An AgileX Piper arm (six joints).
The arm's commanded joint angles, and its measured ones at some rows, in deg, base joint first. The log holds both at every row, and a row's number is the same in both.
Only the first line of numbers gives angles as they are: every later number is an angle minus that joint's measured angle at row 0.
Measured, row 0:
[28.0 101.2 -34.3 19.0 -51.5 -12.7]
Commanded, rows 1 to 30:
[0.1 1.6 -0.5 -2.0 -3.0 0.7]
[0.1 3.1 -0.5 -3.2 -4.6 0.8]
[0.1 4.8 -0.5 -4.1 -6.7 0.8]
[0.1 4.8 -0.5 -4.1 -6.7 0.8]
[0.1 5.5 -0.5 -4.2 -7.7 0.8]
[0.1 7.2 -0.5 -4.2 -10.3 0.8]
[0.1 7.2 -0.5 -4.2 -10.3 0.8]
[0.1 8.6 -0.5 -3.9 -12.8 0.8]
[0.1 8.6 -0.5 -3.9 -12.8 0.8]
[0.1 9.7 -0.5 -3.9 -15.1 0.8]
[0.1 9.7 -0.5 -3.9 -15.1 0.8]
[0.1 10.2 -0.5 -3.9 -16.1 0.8]
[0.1 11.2 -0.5 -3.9 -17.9 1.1]
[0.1 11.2 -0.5 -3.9 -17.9 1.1]
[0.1 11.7 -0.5 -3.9 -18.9 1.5]
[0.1 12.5 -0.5 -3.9 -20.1 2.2]
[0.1 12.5 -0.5 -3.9 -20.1 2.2]
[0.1 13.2 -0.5 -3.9 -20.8 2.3]
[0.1 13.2 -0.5 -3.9 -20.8 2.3]
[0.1 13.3 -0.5 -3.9 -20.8 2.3]
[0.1 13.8 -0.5 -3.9 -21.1 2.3]
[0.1 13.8 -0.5 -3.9 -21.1 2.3]
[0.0 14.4 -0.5 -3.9 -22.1 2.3]
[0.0 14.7 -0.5 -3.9 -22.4 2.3]
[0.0 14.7 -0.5 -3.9 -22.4 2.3]
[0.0 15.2 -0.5 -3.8 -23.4 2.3]
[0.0 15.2 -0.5 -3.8 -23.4 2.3]
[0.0 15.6 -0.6 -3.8 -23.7 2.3]
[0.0 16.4 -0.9 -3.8 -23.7 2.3]
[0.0 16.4 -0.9 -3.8 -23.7 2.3]
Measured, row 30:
[0.1 15.7 -0.2 -3.2 -17.8 1.8]
